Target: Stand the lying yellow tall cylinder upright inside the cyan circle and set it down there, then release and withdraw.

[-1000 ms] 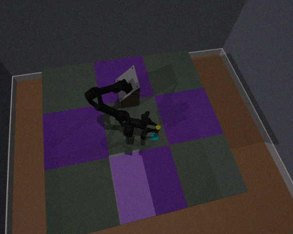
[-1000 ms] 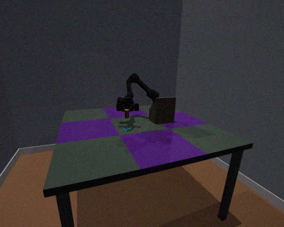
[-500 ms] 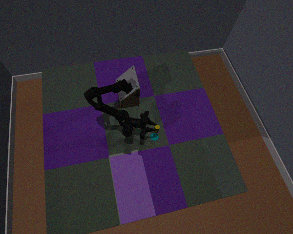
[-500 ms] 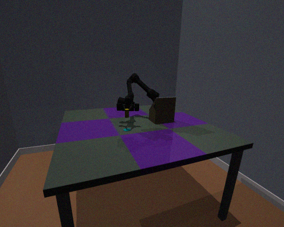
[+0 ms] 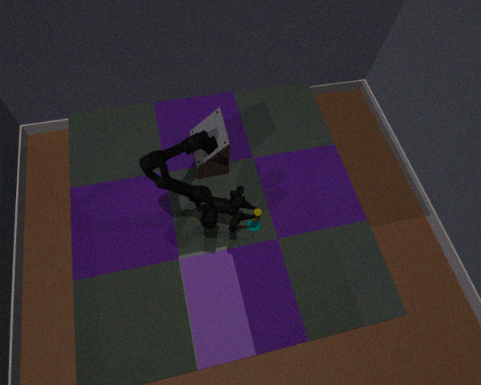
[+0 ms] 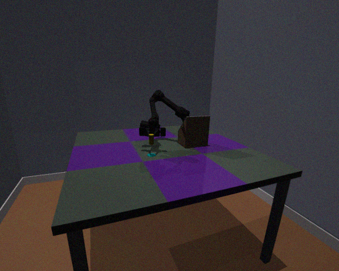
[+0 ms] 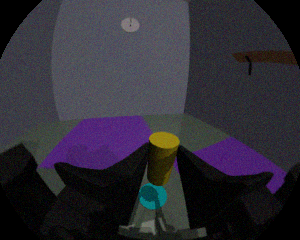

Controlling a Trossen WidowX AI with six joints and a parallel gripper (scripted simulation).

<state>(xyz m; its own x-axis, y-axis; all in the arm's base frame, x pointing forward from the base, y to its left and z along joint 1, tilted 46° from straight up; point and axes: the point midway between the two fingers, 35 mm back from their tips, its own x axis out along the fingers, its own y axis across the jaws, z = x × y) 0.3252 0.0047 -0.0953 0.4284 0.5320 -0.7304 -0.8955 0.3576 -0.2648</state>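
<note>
Now: gripper tip 140 mm above the cyan circle. Round my gripper tip: yellow tall cylinder (20 mm below).
</note>
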